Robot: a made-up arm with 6 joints. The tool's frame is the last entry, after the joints. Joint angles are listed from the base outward.
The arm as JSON. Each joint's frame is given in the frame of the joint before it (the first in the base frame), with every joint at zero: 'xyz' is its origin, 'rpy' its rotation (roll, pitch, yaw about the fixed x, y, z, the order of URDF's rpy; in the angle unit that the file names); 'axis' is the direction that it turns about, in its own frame. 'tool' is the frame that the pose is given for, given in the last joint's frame.
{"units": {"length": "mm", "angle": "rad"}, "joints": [
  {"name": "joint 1", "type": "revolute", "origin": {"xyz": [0.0, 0.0, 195.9], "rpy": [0.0, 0.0, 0.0]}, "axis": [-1.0, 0.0, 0.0]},
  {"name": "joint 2", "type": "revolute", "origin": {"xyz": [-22.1, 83.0, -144.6], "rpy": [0.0, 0.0, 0.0]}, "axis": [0.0, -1.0, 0.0]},
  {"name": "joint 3", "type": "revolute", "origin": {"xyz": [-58.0, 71.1, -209.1], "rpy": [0.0, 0.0, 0.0]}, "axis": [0.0, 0.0, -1.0]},
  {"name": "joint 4", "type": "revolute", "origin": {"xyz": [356.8, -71.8, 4.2], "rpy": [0.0, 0.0, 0.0]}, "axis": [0.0, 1.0, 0.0]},
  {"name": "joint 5", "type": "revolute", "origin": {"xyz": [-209.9, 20.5, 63.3], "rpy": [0.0, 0.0, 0.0]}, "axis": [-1.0, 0.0, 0.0]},
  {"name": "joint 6", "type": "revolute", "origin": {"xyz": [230.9, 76.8, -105.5], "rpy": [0.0, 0.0, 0.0]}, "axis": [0.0, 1.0, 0.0]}
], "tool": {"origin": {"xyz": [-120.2, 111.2, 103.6], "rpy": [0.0, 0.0, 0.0]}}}
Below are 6 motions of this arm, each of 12 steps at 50 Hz.
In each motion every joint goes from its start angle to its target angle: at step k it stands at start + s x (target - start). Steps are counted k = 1, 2, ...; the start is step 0. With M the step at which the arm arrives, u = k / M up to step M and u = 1 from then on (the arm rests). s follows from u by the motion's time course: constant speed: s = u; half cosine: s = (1 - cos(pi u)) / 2; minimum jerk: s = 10 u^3 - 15 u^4 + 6 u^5.
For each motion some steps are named. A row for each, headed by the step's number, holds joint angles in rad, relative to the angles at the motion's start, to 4 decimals.
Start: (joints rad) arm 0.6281 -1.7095 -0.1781 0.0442 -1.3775 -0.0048
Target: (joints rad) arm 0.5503 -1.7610 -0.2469 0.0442 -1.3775 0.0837
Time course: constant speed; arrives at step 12
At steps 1, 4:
1: -0.0065 -0.0043 -0.0057 0.0000 0.0000 0.0074
4: -0.0259 -0.0172 -0.0229 0.0000 0.0000 0.0295

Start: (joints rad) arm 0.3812 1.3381 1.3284 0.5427 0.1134 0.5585
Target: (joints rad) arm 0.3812 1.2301 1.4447 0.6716 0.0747 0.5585
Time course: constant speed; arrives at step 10
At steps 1, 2, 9, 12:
1: 0.0000 -0.0108 0.0116 0.0129 -0.0039 0.0000
2: 0.0000 -0.0216 0.0233 0.0258 -0.0077 0.0000
9: 0.0000 -0.0972 0.1047 0.1160 -0.0348 0.0000
12: 0.0000 -0.1080 0.1163 0.1289 -0.0387 0.0000

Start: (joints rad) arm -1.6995 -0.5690 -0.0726 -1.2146 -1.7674 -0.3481
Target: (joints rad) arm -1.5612 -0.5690 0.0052 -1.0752 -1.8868 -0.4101
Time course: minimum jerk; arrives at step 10
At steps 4, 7, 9, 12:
4: 0.0439 0.0000 0.0247 0.0443 -0.0379 -0.0197
7: 0.1157 0.0000 0.0651 0.1167 -0.0999 -0.0519
9: 0.1371 0.0000 0.0771 0.1382 -0.1184 -0.0615
12: 0.1383 0.0000 0.0778 0.1394 -0.1194 -0.0620

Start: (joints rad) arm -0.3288 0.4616 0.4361 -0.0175 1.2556 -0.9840
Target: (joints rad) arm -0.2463 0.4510 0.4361 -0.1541 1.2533 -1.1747
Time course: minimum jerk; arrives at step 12
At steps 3, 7, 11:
3: 0.0085 -0.0011 0.0000 -0.0141 -0.0002 -0.0197
7: 0.0539 -0.0069 0.0000 -0.0893 -0.0015 -0.1246
11: 0.0821 -0.0105 0.0000 -0.1359 -0.0023 -0.1897

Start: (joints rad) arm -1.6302 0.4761 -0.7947 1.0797 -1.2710 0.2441
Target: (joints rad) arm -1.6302 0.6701 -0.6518 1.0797 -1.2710 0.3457
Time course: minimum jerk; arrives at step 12
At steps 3, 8, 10, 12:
3: 0.0000 0.0201 0.0148 0.0000 0.0000 0.0105
8: 0.0000 0.1533 0.1129 0.0000 0.0000 0.0803
10: 0.0000 0.1871 0.1378 0.0000 0.0000 0.0980
12: 0.0000 0.1940 0.1429 0.0000 0.0000 0.1016

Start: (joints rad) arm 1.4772 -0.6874 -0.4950 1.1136 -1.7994 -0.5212
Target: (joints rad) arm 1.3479 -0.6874 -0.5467 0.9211 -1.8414 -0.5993
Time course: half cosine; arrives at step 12
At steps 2, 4, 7, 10, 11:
2: -0.0087 0.0000 -0.0035 -0.0129 -0.0028 -0.0052
4: -0.0323 0.0000 -0.0129 -0.0481 -0.0105 -0.0195
7: -0.0814 0.0000 -0.0325 -0.1212 -0.0264 -0.0492
10: -0.1206 0.0000 -0.0482 -0.1796 -0.0392 -0.0729
11: -0.1271 0.0000 -0.0508 -0.1892 -0.0413 -0.0768

